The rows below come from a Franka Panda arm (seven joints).
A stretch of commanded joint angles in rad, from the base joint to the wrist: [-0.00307 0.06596 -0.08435 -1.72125 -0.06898 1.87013 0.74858]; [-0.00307 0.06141 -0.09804 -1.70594 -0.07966 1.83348 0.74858]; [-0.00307 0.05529 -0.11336 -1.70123 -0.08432 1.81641 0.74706]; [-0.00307 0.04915 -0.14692 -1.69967 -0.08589 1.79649 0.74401]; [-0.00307 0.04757 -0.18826 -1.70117 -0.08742 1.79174 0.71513]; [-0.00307 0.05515 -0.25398 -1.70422 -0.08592 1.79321 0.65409]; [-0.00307 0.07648 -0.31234 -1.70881 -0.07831 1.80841 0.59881]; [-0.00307 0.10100 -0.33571 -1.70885 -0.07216 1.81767 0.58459]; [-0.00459 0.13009 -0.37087 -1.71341 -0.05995 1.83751 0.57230]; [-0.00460 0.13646 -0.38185 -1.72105 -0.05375 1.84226 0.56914]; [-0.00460 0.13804 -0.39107 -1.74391 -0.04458 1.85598 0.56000]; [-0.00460 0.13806 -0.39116 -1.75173 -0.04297 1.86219 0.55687]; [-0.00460 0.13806 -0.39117 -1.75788 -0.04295 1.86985 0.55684]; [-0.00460 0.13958 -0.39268 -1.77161 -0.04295 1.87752 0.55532]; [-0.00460 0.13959 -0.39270 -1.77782 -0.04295 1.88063 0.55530]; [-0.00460 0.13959 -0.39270 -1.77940 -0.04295 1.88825 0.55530]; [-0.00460 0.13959 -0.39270 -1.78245 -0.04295 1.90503 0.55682]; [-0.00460 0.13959 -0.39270 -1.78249 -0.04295 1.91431 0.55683]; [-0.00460 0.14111 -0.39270 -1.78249 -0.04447 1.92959 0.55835]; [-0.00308 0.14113 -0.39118 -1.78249 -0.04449 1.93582 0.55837]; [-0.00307 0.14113 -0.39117 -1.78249 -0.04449 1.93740 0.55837]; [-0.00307 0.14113 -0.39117 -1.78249 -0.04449 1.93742 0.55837]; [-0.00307 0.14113 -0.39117 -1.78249 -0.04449 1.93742 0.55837]
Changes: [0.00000 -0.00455 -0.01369 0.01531 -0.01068 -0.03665 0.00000]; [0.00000 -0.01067 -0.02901 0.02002 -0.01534 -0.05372 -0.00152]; [0.00000 -0.01681 -0.06257 0.02158 -0.01691 -0.07364 -0.00457]; [0.00000 -0.01839 -0.10391 0.02008 -0.01844 -0.07839 -0.03345]; [0.00000 -0.01081 -0.16963 0.01703 -0.01694 -0.07692 -0.09449]; [0.00000 0.01052 -0.22799 0.01244 -0.00933 -0.06172 -0.14977]; [0.00000 0.03504 -0.25136 0.01240 -0.00318 -0.05246 -0.16399]; [-0.00152 0.06413 -0.28652 0.00784 0.00903 -0.03262 -0.17628]; [-0.00153 0.07050 -0.29750 0.00020 0.01523 -0.02787 -0.17944]; [-0.00153 0.07208 -0.30672 -0.02266 0.02440 -0.01415 -0.18858]; [-0.00153 0.07210 -0.30681 -0.03048 0.02601 -0.00794 -0.19171]; [-0.00153 0.07210 -0.30682 -0.03663 0.02603 -0.00028 -0.19174]; [-0.00153 0.07362 -0.30833 -0.05036 0.02603 0.00739 -0.19326]; [-0.00153 0.07363 -0.30835 -0.05657 0.02603 0.01050 -0.19328]; [-0.00153 0.07363 -0.30835 -0.05815 0.02603 0.01812 -0.19328]; [-0.00153 0.07363 -0.30835 -0.06120 0.02603 0.03490 -0.19176]; [-0.00153 0.07363 -0.30835 -0.06124 0.02603 0.04418 -0.19175]; [-0.00153 0.07515 -0.30835 -0.06124 0.02451 0.05946 -0.19023]; [-0.00001 0.07517 -0.30683 -0.06124 0.02449 0.06569 -0.19021]; [0.00000 0.07517 -0.30682 -0.06124 0.02449 0.06727 -0.19021]; [0.00000 0.07517 -0.30682 -0.06124 0.02449 0.06729 -0.19021]; [0.00000 0.07517 -0.30682 -0.06124 0.02449 0.06729 -0.19021]
